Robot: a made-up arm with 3 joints. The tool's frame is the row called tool.
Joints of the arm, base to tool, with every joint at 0 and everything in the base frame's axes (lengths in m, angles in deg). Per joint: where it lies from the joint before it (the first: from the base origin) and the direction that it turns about. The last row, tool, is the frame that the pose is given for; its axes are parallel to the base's.
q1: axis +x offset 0 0 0.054
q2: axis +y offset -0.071 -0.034 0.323
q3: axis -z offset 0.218 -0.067 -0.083
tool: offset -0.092 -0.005 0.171
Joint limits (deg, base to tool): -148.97..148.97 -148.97..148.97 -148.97..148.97
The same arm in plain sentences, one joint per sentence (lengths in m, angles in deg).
The arm has three revolute joints in a row. What follows holds with every joint at zero, and every direction is one of the base frame's.
The first joint lies 0.054 m along +z from the base frame's origin and turns about +x, from -148.97 to 148.97 deg.
The second joint lies 0.071 m along -x and 0.034 m along -y and 0.323 m along +z from the first joint and turns about +y, from -148.97 to 148.97 deg.
The third joint lies 0.218 m along +x and 0.067 m along -y and 0.083 m along -z from the second joint and turns about -z, from -148.97 to 148.97 deg.
The tool frame, which is the frame that the pose is given for, lies 0.092 m along -x and 0.005 m along -y and 0.171 m along +z from the third joint; its axes are parallel to the base frame's.

